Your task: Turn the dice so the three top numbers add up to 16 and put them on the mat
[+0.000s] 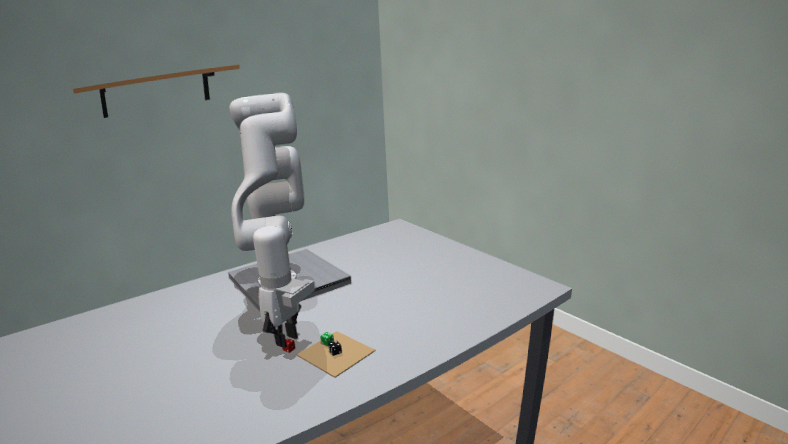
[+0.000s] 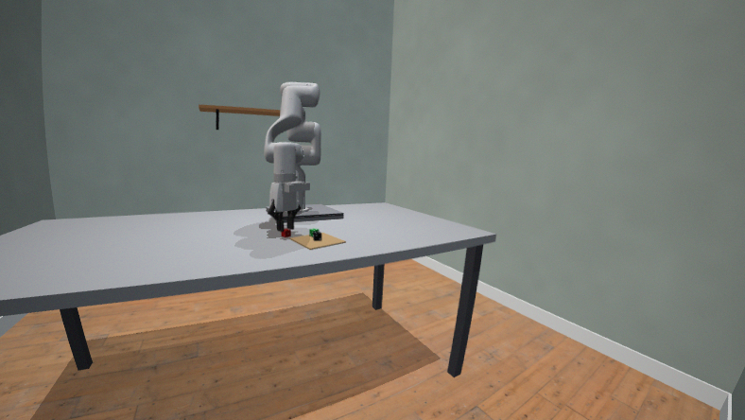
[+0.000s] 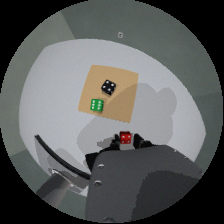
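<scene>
My hand is 3 cm above the red die. The rest, counted from my hand: black die (9 cm ahead, 9 cm to the left, 3 cm below); tan mat (9 cm ahead, 9 cm to the left, 4 cm below); green die (4 cm ahead, 9 cm to the left, 3 cm below).
</scene>
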